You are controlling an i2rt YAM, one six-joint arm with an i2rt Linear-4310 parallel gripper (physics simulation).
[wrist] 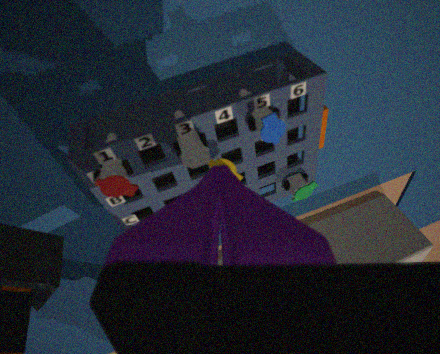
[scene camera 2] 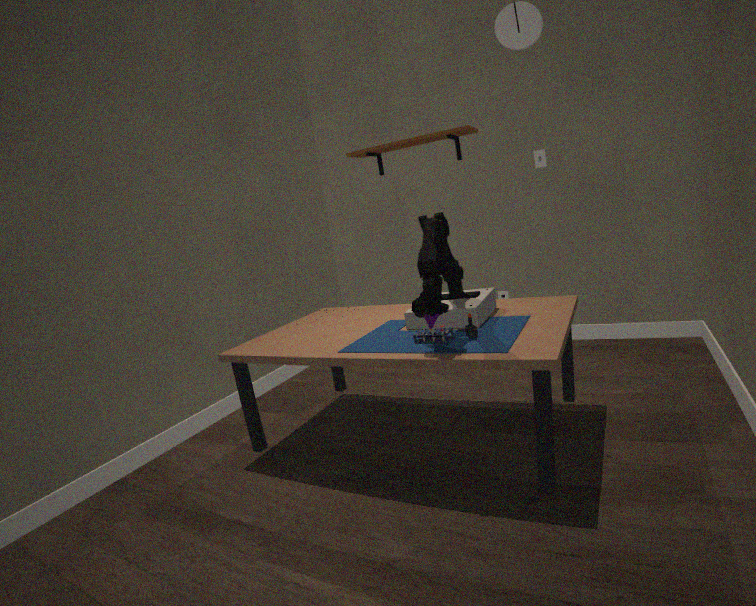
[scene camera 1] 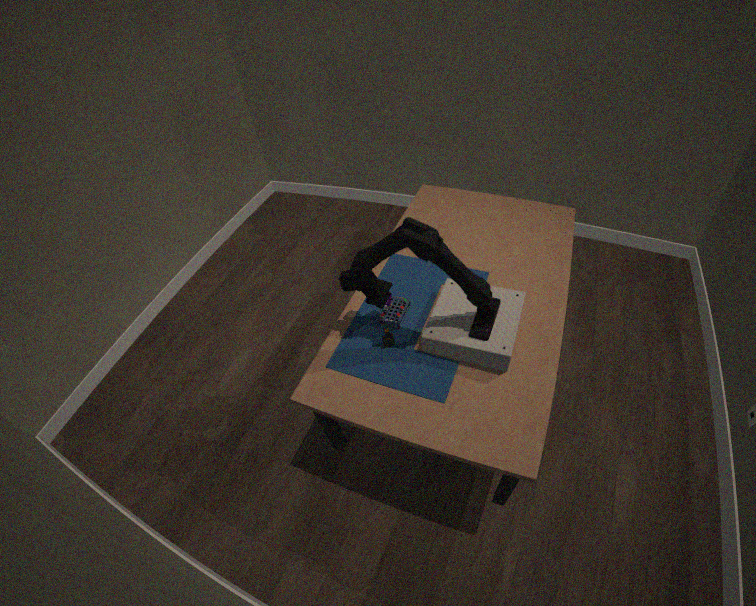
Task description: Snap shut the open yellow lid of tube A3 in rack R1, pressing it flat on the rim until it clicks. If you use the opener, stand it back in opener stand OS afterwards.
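Frame: origin at the arm's base, x ahead, y left, z up, level; centimetres.
Seen in the pictures: gripper, fingertip midpoint: (wrist: 219, 176) (scene camera 2: 431, 328) (scene camera 1: 389, 305); arm's base at its link origin: (scene camera 2: 456, 297) (scene camera 1: 485, 318).
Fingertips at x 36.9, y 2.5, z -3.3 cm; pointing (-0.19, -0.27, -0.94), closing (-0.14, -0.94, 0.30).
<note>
Pixels of each thing's top centre, then the offset from my fingertips to it. "spot": a spot on its surface instead.
- Rack R1 at its top centre: (wrist: 238, 199) (scene camera 2: 431, 326) (scene camera 1: 394, 305) dz +0.2, dx -1.9, dy -0.7 cm
- Tube A3 at a spot on its surface: (wrist: 194, 149) spot: dz -0.8, dx +1.4, dy +0.8 cm
- orange part at a spot on its surface: (scene camera 1: 388, 338) (scene camera 2: 471, 326) spot: dz -1.3, dx -5.6, dy +13.8 cm
- red lid at its top centre: (wrist: 115, 187) dz -0.7, dx +0.8, dy +4.7 cm
- blue lid at its top centre: (wrist: 273, 131) dz -0.7, dx +1.1, dy -3.1 cm
- green lid at its top centre: (wrist: 304, 193) dz -0.7, dx -4.6, dy -5.2 cm
- dark block at its top centre: (wrist: 14, 298) (scene camera 1: 387, 336) (scene camera 2: 470, 325) dz -0.9, dx -5.3, dy +13.5 cm
Rack R1 (scene camera 1: 395, 311) (scene camera 2: 435, 338) (wrist: 314, 100) stands on the blue mat. Tube A3 (wrist: 194, 149) is grey and sits in the rack at column 3, row A. Its yellow lid (wrist: 227, 164) shows as a thin curved strip beside the top of the tube. The rest of the lid and the rim are hidden behind the fingertips, so the lid's angle and any contact cannot be told. My gripper (scene camera 1: 387, 304) (scene camera 2: 431, 324) (wrist: 219, 176) is shut and empty, its purple tips pointing down over the lid. A dark stand with an orange part (scene camera 1: 388, 338) (scene camera 2: 472, 328), probably the opener in OS, stands beside the rack.
Near A3 are tubes with a red lid (wrist: 117, 186), a blue lid (wrist: 273, 128) and a green lid (wrist: 304, 191). A dark block (wrist: 30, 255) is at the wrist view's left. The arm stands on a pale base box (scene camera 1: 466, 353) (wrist: 370, 230) behind the rack.
</note>
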